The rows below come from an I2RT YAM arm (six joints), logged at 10 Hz.
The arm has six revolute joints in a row. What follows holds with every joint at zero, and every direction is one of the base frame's.
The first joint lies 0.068 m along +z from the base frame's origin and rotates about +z.
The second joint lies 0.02 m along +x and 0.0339 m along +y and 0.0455 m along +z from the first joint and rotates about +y.
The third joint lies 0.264 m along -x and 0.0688 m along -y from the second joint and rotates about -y.
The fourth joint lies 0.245 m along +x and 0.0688 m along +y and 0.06 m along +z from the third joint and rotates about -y.
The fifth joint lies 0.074 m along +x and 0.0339 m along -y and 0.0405 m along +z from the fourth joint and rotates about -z.
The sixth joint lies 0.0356 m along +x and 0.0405 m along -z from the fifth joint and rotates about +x.
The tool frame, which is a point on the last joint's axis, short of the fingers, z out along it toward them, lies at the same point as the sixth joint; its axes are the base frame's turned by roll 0, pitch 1.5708 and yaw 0 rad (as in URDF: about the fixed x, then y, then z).
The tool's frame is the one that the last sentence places.
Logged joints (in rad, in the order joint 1, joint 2, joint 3, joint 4, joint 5, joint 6), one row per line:
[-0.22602 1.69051 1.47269 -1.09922 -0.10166 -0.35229]
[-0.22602 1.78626 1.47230 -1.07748 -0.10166 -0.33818]
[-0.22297 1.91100 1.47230 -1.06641 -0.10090 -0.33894]
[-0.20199 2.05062 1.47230 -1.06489 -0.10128 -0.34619]
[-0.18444 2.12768 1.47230 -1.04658 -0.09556 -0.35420]
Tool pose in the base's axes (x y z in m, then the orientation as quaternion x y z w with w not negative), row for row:
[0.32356 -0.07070 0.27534 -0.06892 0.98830 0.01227 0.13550]
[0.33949 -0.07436 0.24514 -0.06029 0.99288 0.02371 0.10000]
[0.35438 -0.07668 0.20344 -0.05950 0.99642 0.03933 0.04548]
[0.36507 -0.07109 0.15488 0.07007 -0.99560 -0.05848 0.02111]
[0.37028 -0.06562 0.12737 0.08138 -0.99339 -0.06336 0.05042]
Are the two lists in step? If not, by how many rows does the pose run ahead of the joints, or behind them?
They are in step.
